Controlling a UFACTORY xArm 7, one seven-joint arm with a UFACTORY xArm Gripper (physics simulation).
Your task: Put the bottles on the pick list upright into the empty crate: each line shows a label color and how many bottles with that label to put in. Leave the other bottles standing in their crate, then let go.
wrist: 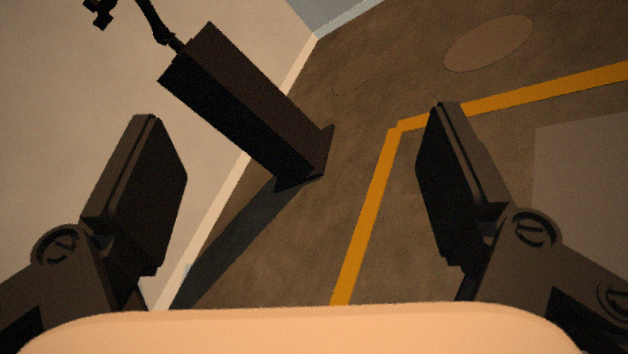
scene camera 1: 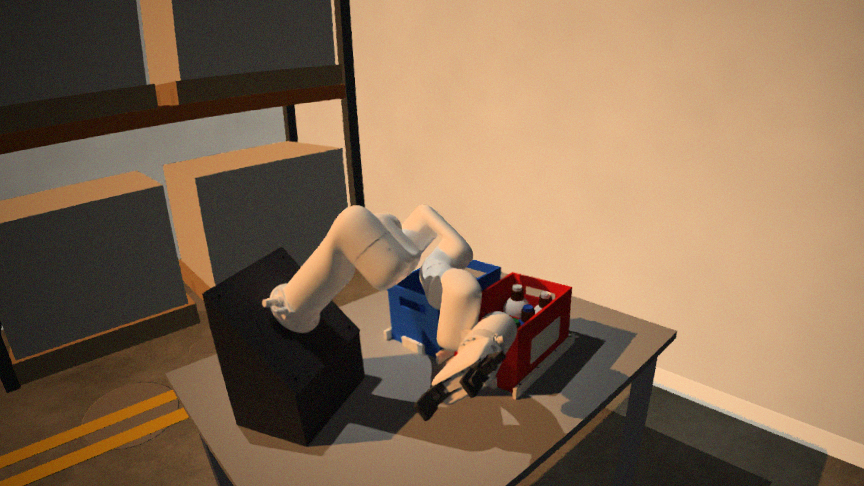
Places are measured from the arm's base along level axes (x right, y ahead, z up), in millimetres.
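Pixels of known places: gripper, fingertip midpoint: [wrist: 298, 140] [scene camera 1: 442, 402]; arm's base, link origin: [scene camera 1: 294, 308].
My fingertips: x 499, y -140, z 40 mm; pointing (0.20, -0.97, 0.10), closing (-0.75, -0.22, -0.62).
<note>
For each thing: its top centre in the pictures, then the offset to it from my fingertips. "spot": a spot on its surface instead. Level surfaces: height alone.
- red crate, top centre: [scene camera 1: 515, 297] dz -104, dx -159, dy +552 mm
- bottle, top centre: [scene camera 1: 517, 286] dz -116, dx -195, dy +640 mm
- bottle with a blue cap, top centre: [scene camera 1: 528, 306] dz -116, dx -119, dy +545 mm
- blue crate, surface spot: [scene camera 1: 401, 326] spot: dz -225, dx -460, dy +462 mm
- table, surface height: dz -279 mm
A red crate [scene camera 1: 563, 308] stands on the table, with several bottles upright inside. One bottle [scene camera 1: 516, 306] has a white label and a pale cap, a similar one [scene camera 1: 545, 297] stands behind it, and a bottle with a blue cap [scene camera 1: 527, 311] stands nearer. A bit of green shows low beside it. A blue crate [scene camera 1: 401, 326] stands left of the red one, partly behind the arm; its inside is mostly hidden. The pick list does not show. My gripper [scene camera 1: 453, 394] [wrist: 298, 140] is open and empty, in front of the crates and tilted outward. Neither crate shows in the wrist view.
The arm's black base block [scene camera 1: 271, 362] stands on the left of the table [scene camera 1: 386, 462]. A shelf rack [scene camera 1: 352, 120] with large boxes stands behind at the left. The wrist view shows a dark pedestal [wrist: 240, 105] by the wall and a yellow floor line [wrist: 367, 215].
</note>
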